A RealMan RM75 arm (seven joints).
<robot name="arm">
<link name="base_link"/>
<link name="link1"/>
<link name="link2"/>
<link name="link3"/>
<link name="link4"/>
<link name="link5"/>
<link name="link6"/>
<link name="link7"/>
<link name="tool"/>
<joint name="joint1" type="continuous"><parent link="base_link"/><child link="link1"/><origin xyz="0 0 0.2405"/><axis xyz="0 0 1"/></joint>
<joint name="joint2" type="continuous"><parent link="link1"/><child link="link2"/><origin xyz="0 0 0"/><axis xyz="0 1 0"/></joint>
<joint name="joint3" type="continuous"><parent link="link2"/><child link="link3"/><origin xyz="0 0 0.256"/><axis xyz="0 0 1"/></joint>
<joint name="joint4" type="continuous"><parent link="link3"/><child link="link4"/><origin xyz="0 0 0"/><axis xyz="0 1 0"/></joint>
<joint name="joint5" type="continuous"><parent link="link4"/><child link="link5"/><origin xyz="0 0 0.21"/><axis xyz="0 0 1"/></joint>
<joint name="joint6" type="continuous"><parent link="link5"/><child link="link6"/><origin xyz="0 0 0"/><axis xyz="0 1 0"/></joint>
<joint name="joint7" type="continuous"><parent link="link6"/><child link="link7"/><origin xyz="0 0 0.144"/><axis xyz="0 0 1"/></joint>
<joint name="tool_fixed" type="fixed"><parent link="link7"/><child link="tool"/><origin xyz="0 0 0"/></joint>
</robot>
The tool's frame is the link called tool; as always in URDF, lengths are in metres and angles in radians. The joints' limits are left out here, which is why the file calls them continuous.
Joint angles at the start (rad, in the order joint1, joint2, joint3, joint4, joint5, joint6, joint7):
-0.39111, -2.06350, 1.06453, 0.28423, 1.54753, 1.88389, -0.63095
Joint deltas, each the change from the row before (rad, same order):
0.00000, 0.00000, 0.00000, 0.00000, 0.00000, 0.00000, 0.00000
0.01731, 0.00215, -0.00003, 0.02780, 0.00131, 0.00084, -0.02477
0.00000, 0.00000, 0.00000, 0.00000, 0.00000, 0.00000, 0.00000
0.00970, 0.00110, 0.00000, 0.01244, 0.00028, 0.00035, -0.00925
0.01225, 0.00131, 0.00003, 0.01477, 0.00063, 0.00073, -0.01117
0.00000, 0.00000, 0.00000, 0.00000, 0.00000, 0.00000, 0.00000
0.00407, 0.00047, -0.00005, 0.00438, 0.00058, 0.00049, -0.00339
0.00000, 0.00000, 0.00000, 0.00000, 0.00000, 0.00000, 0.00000
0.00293, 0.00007, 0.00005, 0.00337, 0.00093, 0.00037, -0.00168
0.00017, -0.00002, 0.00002, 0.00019, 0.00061, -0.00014, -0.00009
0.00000, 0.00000, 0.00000, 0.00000, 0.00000, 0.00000, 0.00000
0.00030, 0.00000, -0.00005, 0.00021, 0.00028, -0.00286, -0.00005
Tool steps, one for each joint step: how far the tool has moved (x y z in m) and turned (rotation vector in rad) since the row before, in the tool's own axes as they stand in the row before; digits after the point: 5 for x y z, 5 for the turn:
0.00000, 0.00000, 0.00000, 0.00000, 0.00000, 0.00000
0.00083, 0.00040, -0.00422, 0.00506, -0.00881, -0.00862
0.00000, 0.00000, 0.00000, 0.00000, 0.00000, 0.00000
0.00017, 0.00063, -0.00234, 0.00404, -0.00422, -0.00314
0.00012, 0.00101, -0.00292, 0.00491, -0.00510, -0.00452
0.00000, 0.00000, 0.00000, 0.00000, 0.00000, 0.00000
-0.00001, 0.00046, -0.00099, 0.00139, -0.00166, -0.00178
0.00000, 0.00000, 0.00000, 0.00000, 0.00000, 0.00000
-0.00006, 0.00041, -0.00060, 0.00043, -0.00131, -0.00060
-0.00007, 0.00007, -0.00002, -0.00030, -0.00052, -0.00022
0.00000, 0.00000, 0.00000, 0.00000, 0.00000, 0.00000
-0.00036, -0.00019, -0.00006, 0.00182, -0.00245, -0.00011

